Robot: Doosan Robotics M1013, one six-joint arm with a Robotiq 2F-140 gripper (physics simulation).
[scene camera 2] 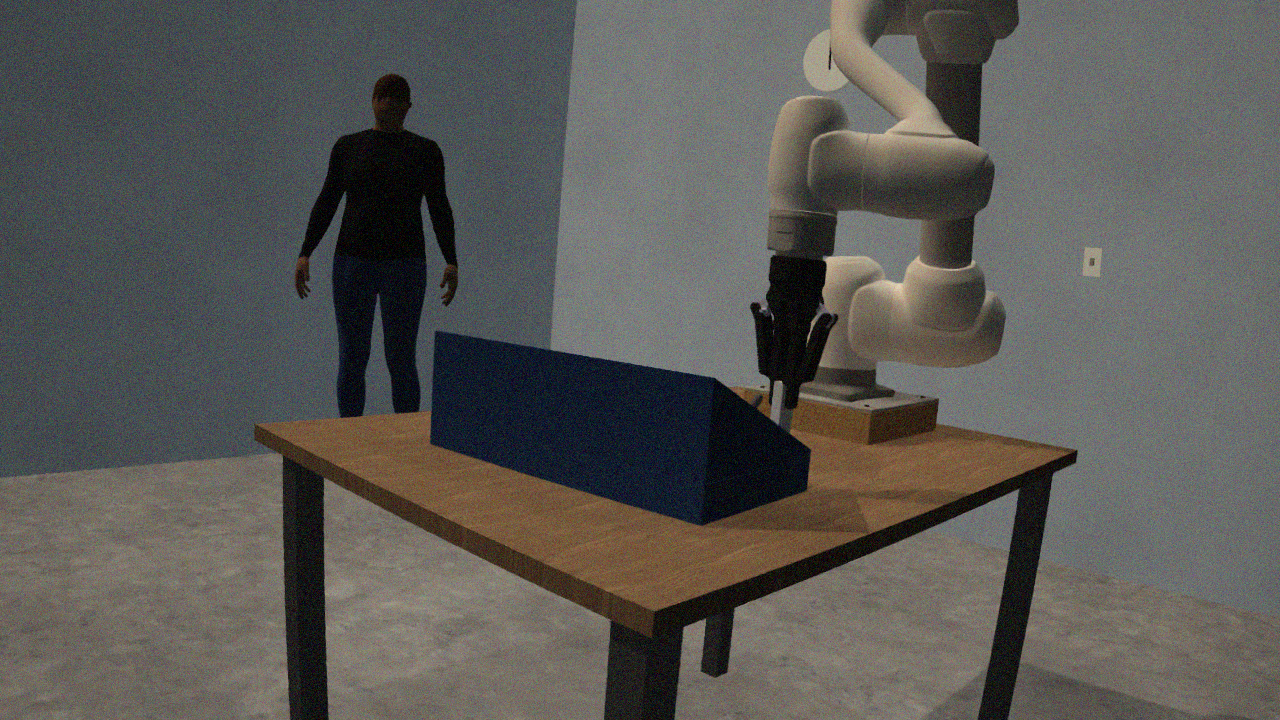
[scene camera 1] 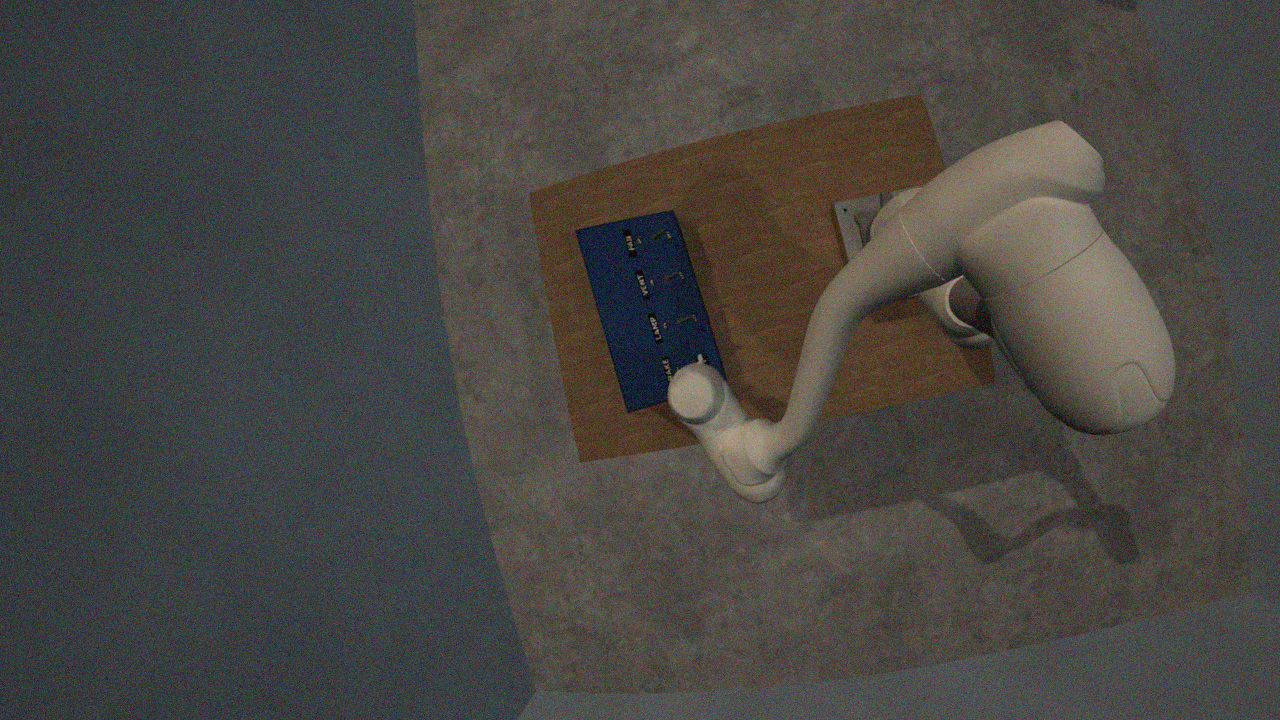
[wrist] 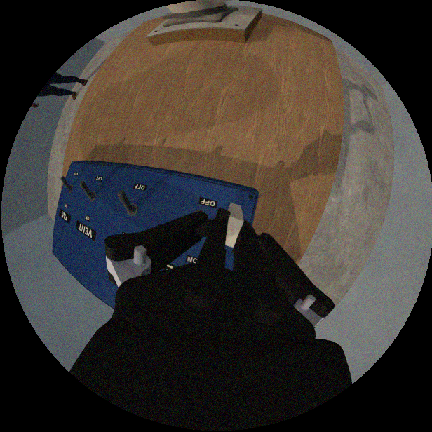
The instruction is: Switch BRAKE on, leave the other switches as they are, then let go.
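Where they show: arm's base, origin of the base link: (scene camera 2: pixel 835 392).
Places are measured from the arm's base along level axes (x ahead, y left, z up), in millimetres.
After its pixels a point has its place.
Observation:
The blue switch panel (scene camera 1: pixel 617 304) {x 747, y 65, z 87 mm} (scene camera 2: pixel 572 420) {x 787, y 137, z 23 mm} (wrist: pixel 167 192) has a sloped face with the switches FAN, VENT, LAMP and BRAKE. In the wrist view, the FAN lever (wrist: pixel 66 183), the VENT lever (wrist: pixel 88 191) and the LAMP lever (wrist: pixel 127 203) tilt toward their OFF labels. BRAKE's OFF label (wrist: pixel 207 202) and part of its ON label (wrist: pixel 192 260) show. BRAKE's lever is hidden by my gripper, so its position cannot be told. My gripper (scene camera 2: pixel 784 404) (wrist: pixel 231 213) is shut and empty, with its fingertips low at the panel's BRAKE end, near the OFF label. Contact cannot be made out.
The panel stands on a wooden table (scene camera 1: pixel 760 223) {x 340, y -119, z -66 mm} (scene camera 2: pixel 554 528) {x 909, y 267, z -66 mm} (wrist: pixel 200 100). The arm's base plate (scene camera 1: pixel 844 223) {x 121, y -65, z -1 mm} (scene camera 2: pixel 908 400) {x -67, y 132, z 1 mm} (wrist: pixel 240 25) is on the table's opposite side from the panel. A person (scene camera 2: pixel 384 197) stands beyond the table by the wall.

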